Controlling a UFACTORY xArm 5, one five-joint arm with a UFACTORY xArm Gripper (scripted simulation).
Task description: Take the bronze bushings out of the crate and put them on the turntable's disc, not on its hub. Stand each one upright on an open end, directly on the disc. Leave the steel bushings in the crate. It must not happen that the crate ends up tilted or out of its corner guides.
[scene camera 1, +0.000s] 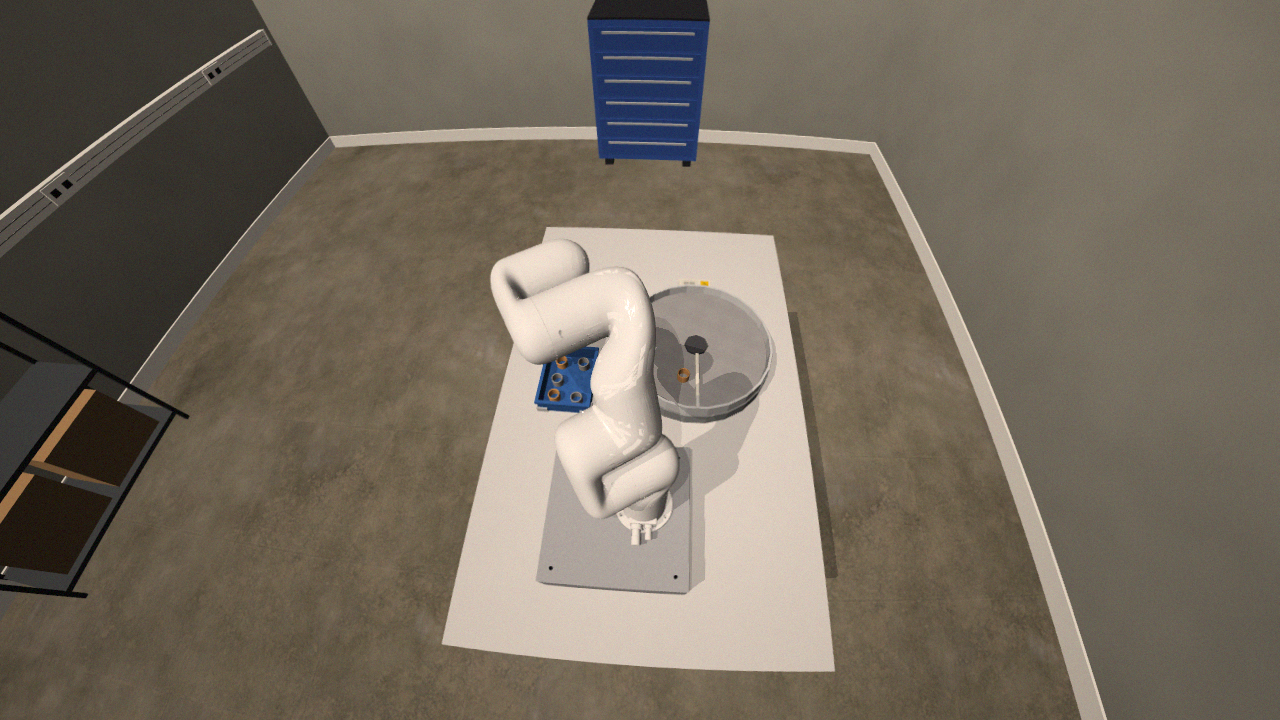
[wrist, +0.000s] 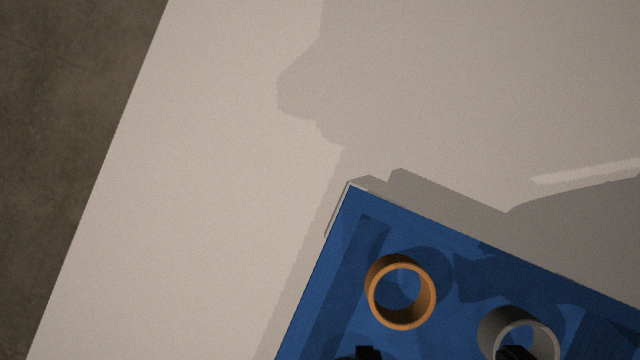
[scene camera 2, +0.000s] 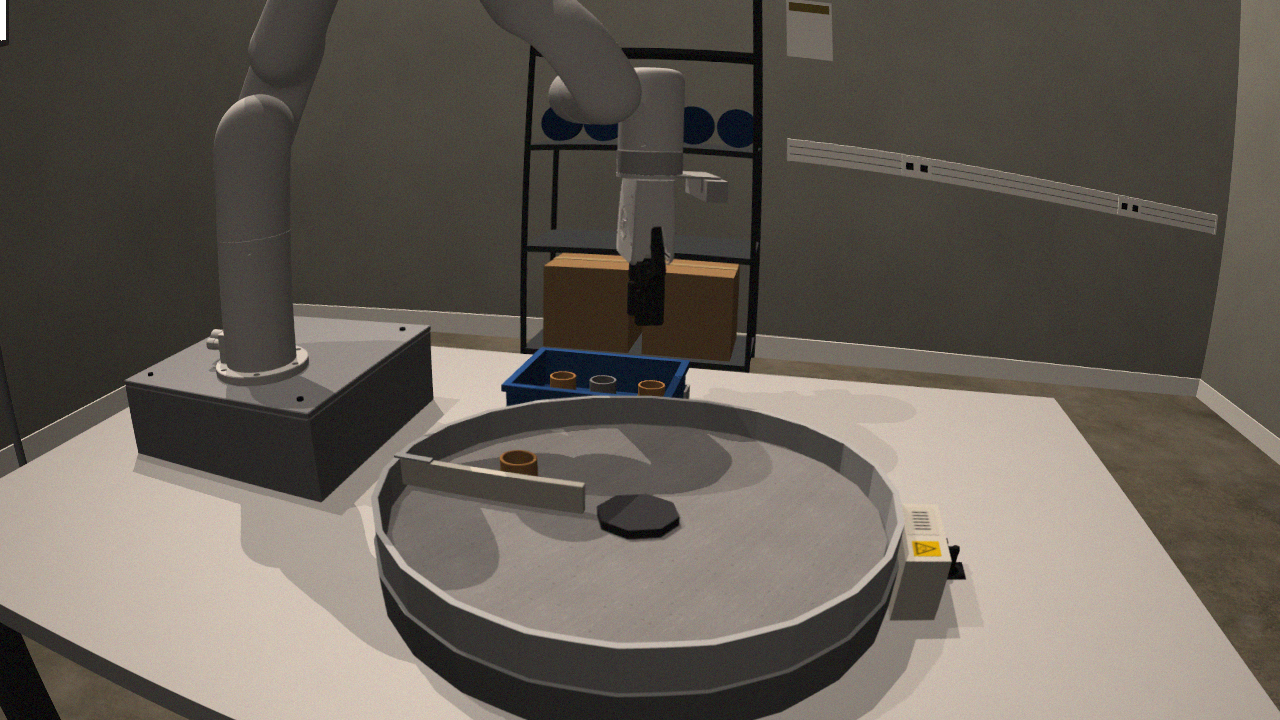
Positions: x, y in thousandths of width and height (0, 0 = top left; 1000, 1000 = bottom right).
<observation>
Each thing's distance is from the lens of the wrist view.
crate (wrist: 574, 632): 26 cm
bronze bushing (wrist: 659, 860): 25 cm
</observation>
